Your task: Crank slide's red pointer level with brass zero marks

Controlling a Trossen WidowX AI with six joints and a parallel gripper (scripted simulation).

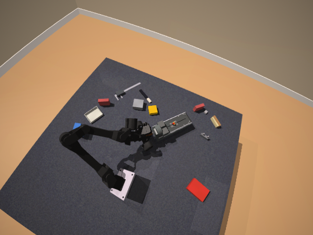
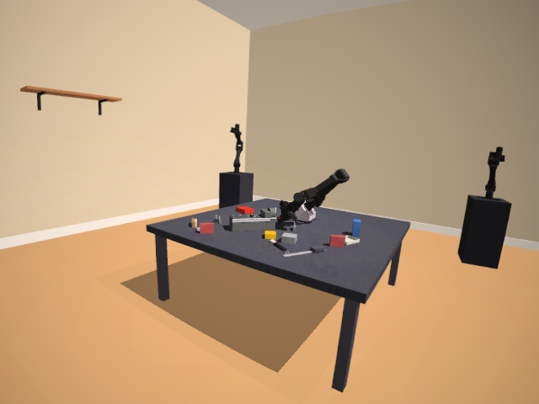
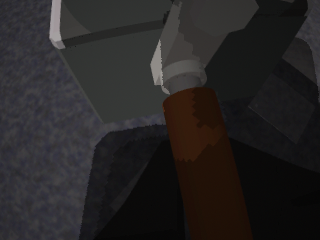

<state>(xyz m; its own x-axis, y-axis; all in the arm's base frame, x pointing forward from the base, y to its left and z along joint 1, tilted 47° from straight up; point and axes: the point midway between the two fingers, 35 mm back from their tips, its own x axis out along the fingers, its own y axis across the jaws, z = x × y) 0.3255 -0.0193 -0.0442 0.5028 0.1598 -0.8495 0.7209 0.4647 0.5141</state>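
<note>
My gripper tip is now 11 cm short of the red pointer, 12 cm to the left of it and 5 cm below it. Round my gripper tip: grey block 20 cm ahead, 17 cm to the left, 2 cm below; then yellow block 19 cm ahead, 5 cm to the left, 2 cm below; then brown crank handle 1 cm behind, 1 cm to the left, 3 cm above.
</note>
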